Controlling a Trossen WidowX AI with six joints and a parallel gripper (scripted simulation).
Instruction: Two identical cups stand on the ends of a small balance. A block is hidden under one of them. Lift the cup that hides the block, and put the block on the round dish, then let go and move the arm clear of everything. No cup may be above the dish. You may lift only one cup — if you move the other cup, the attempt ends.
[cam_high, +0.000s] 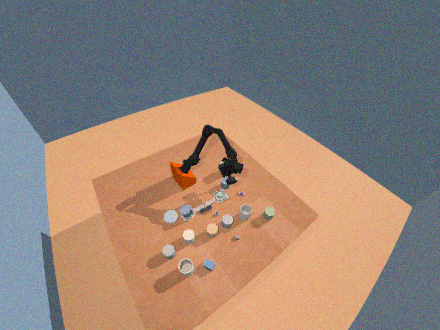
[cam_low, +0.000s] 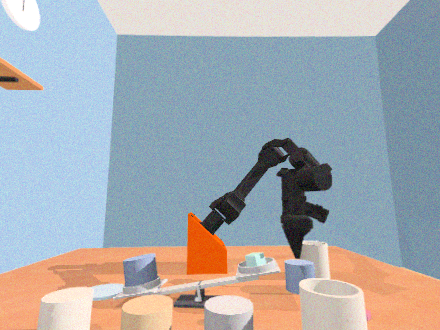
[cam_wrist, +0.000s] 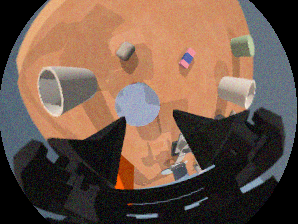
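Right now the pale green block is 110 mm to the right of my gripper tip and 80 mm ahead of it. From my gripper tip the other things lie so: pink-blue block (120 mm ahead, 80 mm below, 70 mm to the left); green cylinder (390 mm ahead, 100 mm to the left, 50 mm below); round pale blue dish (470 mm to the right, 80 mm below, 10 mm ahead).
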